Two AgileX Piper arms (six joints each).
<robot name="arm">
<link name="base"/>
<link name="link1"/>
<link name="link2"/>
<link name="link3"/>
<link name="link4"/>
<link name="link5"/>
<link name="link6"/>
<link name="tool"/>
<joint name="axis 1" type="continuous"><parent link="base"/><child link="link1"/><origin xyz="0 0 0.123" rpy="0 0 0"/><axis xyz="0 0 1"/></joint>
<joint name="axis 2" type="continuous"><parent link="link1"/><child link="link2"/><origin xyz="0 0 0" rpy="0 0 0"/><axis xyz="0 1 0"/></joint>
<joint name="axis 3" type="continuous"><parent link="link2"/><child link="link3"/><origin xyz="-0.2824 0 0.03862" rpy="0 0 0"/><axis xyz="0 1 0"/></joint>
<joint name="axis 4" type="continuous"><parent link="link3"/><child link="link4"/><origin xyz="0.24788 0 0.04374" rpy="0 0 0"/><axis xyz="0.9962 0 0.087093"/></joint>
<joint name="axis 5" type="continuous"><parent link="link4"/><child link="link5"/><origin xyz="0 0 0" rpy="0 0 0"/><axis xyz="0 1 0"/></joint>
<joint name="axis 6" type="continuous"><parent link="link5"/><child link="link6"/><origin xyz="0.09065 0 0.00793" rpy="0 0 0"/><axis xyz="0.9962 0 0.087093"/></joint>
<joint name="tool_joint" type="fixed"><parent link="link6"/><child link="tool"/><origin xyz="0 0 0" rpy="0 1.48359 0"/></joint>
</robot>
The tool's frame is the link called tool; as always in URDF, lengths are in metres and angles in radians. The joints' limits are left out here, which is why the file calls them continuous.
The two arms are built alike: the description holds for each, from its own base.
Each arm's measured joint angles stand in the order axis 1, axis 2, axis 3, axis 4, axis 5, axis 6.
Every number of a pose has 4 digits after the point. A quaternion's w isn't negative.
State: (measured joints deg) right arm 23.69 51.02 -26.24 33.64 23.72 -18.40; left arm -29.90 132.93 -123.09 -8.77 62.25 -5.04
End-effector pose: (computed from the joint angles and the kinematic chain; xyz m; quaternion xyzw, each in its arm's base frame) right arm 0.1419 0.0844 0.2458 -0.1315 0.8917 0.2287 0.3677; left arm 0.4341 -0.2638 0.2213 0.1894 0.9589 -0.1294 0.1668
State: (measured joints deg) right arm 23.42 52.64 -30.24 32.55 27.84 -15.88; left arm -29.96 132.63 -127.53 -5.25 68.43 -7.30
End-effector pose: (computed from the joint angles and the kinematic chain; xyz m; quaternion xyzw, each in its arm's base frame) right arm 0.1480 0.0890 0.2586 -0.1296 0.8962 0.2389 0.3505; left arm 0.4326 -0.2583 0.2418 0.1844 0.9640 -0.1021 0.1619
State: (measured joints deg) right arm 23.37 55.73 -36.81 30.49 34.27 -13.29; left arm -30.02 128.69 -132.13 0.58 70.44 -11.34
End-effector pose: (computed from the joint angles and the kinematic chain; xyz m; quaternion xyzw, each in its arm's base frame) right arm 0.1585 0.0968 0.2782 -0.1409 0.9028 0.2453 0.3239; left arm 0.4283 -0.2465 0.2975 0.1580 0.9573 -0.0807 0.2281
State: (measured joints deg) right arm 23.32 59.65 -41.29 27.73 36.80 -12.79; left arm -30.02 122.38 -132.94 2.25 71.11 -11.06
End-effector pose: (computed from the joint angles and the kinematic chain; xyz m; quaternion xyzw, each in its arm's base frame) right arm 0.1731 0.1022 0.2859 -0.1579 0.9086 0.2298 0.3110; left arm 0.4095 -0.2327 0.3543 0.1579 0.9418 -0.0855 0.2841
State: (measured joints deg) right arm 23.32 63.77 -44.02 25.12 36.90 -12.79; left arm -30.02 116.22 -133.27 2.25 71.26 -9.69
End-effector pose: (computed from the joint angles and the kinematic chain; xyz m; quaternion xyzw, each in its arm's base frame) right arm 0.1889 0.1067 0.2844 -0.1703 0.9141 0.2091 0.3027; left arm 0.3853 -0.2187 0.4049 0.1648 0.9225 -0.0999 0.3344
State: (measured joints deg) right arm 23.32 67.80 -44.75 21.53 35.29 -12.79; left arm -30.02 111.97 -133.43 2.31 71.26 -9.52
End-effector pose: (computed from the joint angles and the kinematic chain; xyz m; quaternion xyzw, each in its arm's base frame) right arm 0.2033 0.1087 0.2727 -0.1837 0.9210 0.1781 0.2938; left arm 0.3660 -0.2075 0.4378 0.1629 0.9085 -0.1110 0.3683
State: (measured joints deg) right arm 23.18 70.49 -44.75 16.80 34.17 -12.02; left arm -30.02 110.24 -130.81 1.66 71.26 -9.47
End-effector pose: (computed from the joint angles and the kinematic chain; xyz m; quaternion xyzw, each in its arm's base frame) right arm 0.2125 0.1070 0.2614 -0.1989 0.9265 0.1431 0.2856; left arm 0.3599 -0.2051 0.4376 0.1643 0.9114 -0.1138 0.3598
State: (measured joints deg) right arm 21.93 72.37 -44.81 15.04 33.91 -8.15; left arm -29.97 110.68 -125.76 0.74 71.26 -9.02
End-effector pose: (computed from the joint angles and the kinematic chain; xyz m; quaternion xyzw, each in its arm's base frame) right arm 0.2198 0.1027 0.2537 -0.1662 0.9383 0.1348 0.2717; left arm 0.3651 -0.2093 0.4094 0.1714 0.9275 -0.1048 0.3154
